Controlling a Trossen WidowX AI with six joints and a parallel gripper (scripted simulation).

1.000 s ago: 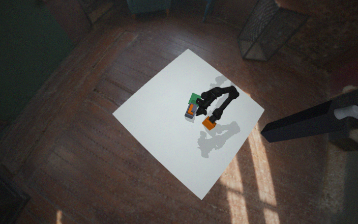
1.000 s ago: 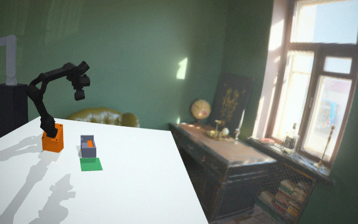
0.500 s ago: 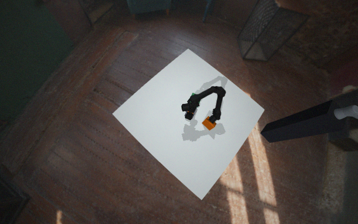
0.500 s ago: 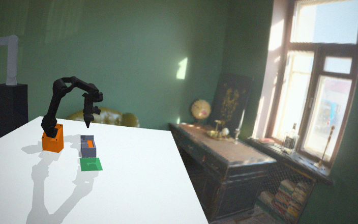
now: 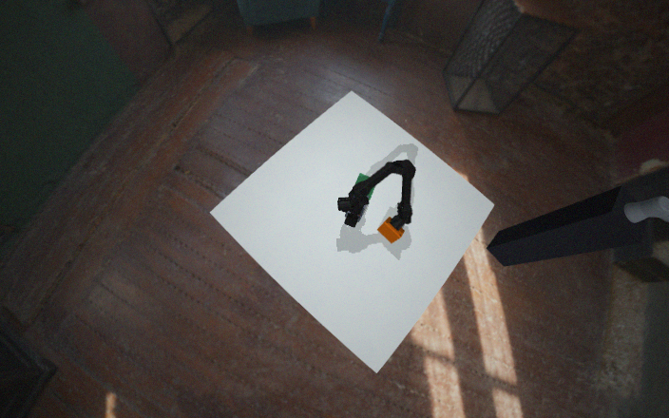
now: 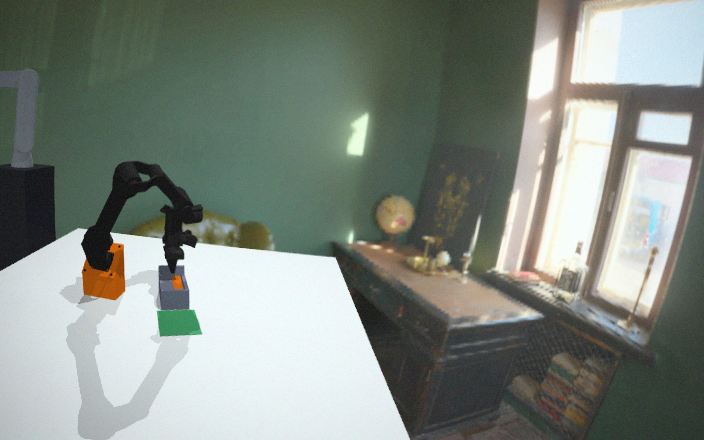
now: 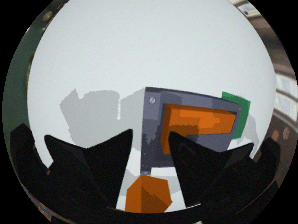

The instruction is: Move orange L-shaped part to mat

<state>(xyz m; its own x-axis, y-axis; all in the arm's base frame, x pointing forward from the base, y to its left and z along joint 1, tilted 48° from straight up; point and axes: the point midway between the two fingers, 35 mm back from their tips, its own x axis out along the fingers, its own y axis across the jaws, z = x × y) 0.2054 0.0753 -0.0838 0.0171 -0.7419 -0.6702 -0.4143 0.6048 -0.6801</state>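
The orange L-shaped part lies 6 cm to the right of my gripper tip, 2 cm below it and 2 cm ahead of it. The rest, counted from my gripper tip: green mat 20 cm to the right, 9 cm below, 9 cm ahead.
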